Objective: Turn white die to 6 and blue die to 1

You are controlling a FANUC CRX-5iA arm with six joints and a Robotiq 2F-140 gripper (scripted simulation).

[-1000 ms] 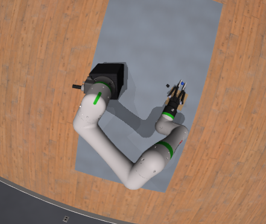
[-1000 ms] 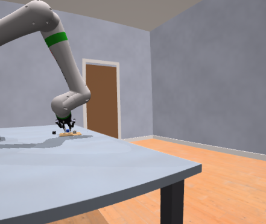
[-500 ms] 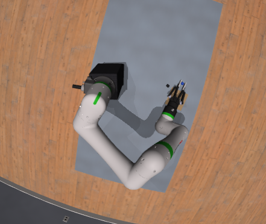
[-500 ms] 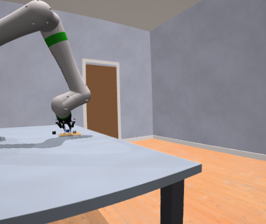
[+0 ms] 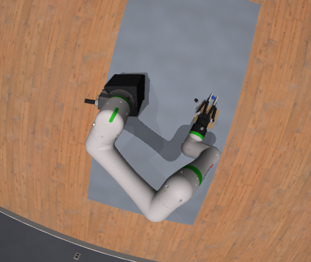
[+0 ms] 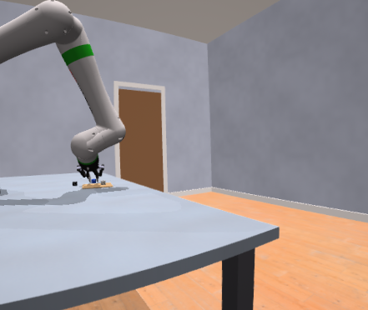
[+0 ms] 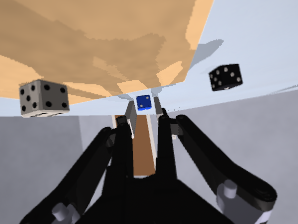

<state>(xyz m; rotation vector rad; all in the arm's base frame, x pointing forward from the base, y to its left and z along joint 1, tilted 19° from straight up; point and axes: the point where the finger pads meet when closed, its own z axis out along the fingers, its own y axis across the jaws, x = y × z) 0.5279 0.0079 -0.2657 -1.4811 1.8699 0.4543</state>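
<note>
Now: the blue die 2 cm below my hand and 1 cm to the left of it. From my hand the other things lie so: black die 10 cm behind, 3 cm to the right, 2 cm below; tan mat 11 cm to the right, 3 cm below, 1 cm behind; white die 12 cm to the right, 2 cm below, 2 cm ahead.
</note>
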